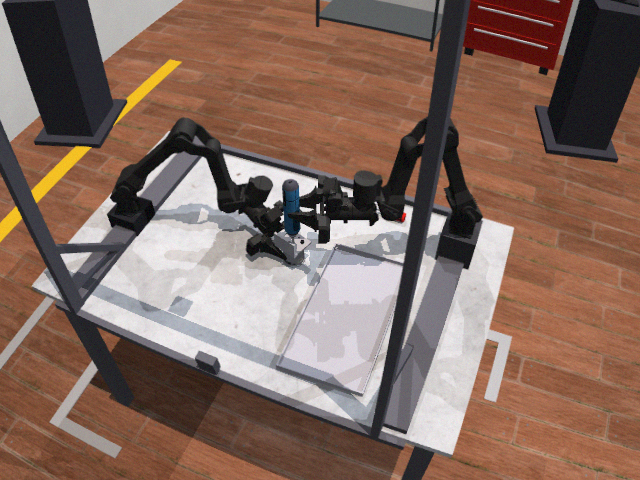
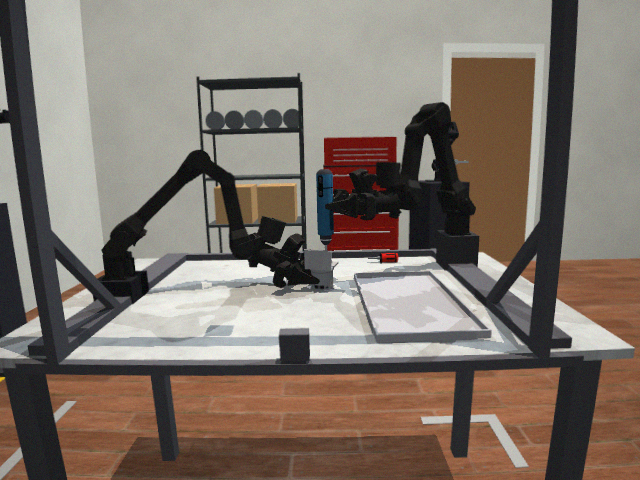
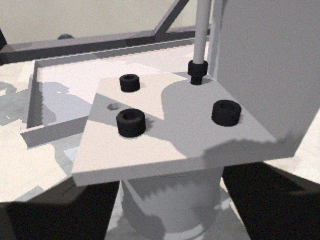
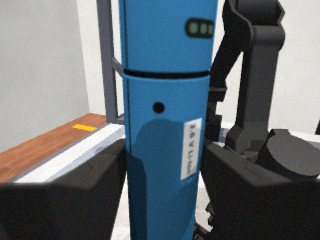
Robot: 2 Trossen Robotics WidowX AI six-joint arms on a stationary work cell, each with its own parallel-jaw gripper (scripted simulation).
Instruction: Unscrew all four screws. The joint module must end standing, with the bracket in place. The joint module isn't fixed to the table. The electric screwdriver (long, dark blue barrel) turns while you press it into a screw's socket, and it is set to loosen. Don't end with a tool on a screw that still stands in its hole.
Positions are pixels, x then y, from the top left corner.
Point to a grey bracket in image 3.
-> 258, 61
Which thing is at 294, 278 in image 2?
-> My left gripper.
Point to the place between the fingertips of my right gripper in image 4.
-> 162, 145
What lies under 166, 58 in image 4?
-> A blue electric screwdriver.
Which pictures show my right gripper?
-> Image 1, image 2 and image 4 only.
